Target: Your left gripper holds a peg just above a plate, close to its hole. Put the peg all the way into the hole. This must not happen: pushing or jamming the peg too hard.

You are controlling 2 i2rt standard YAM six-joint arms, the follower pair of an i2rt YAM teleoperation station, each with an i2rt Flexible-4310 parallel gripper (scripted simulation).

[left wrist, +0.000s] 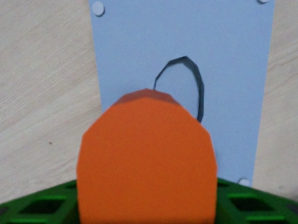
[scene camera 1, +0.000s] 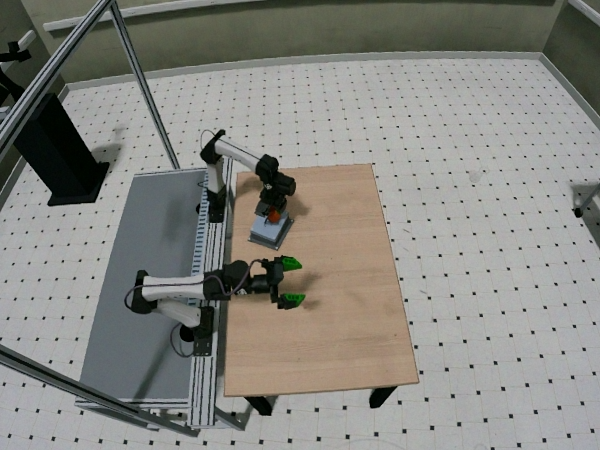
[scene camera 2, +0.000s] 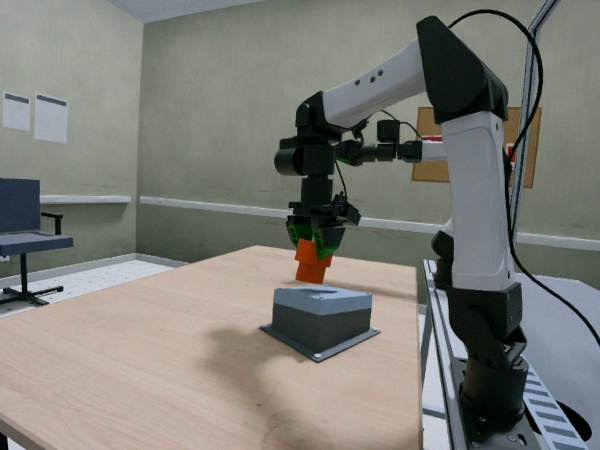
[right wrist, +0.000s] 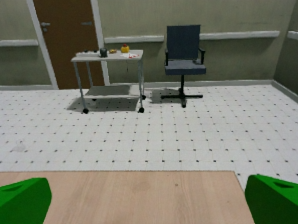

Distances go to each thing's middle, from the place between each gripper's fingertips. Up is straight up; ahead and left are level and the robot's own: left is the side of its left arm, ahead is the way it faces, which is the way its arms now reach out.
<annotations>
I see the light blue plate [scene camera 2: 336, 300] 30 mm behind my left hand and 90 mm below it. The rest, counted from my left hand: flanged base [scene camera 2: 318, 337] 30 mm behind, 110 mm below; then orange peg [scene camera 2: 311, 269] 20 mm below.
Now: right hand [scene camera 1: 303, 281] 11 cm past the orange peg, 47 cm to the right of it and 26 cm above it. The rest, counted from my right hand: flanged base 13 cm behind, 47 cm to the left, 35 cm below; then light blue plate 13 cm behind, 47 cm to the left, 33 cm below.
</annotations>
